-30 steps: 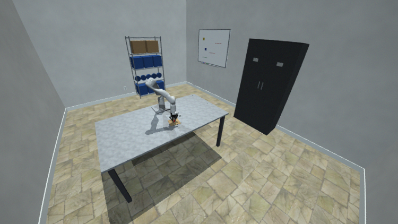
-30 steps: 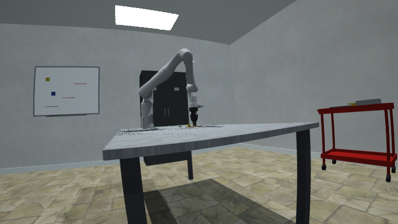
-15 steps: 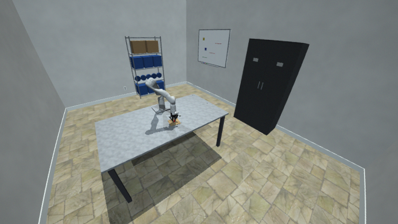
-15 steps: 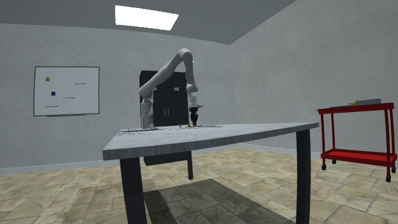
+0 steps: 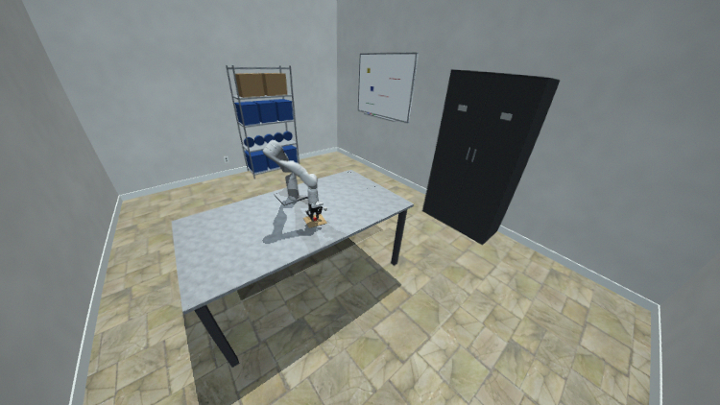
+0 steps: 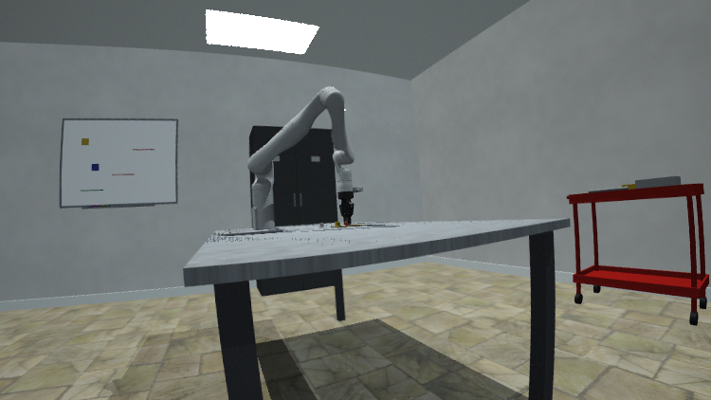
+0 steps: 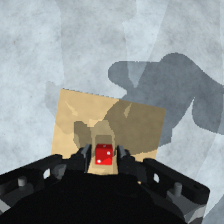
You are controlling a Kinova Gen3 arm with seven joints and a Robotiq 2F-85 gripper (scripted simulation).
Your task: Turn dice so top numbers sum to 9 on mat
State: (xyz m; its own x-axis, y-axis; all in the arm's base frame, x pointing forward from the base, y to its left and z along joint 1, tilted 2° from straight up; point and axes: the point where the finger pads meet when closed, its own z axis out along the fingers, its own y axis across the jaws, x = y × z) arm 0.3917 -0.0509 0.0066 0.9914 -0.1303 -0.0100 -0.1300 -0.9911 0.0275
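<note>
The red die lies 1 cm below my hand. Also, from my hand: tan mat (2 cm below); yellow die (5 cm behind, 1 cm to the left, 1 cm below); white die (15 cm to the left, 7 cm behind, 1 cm below).
</note>
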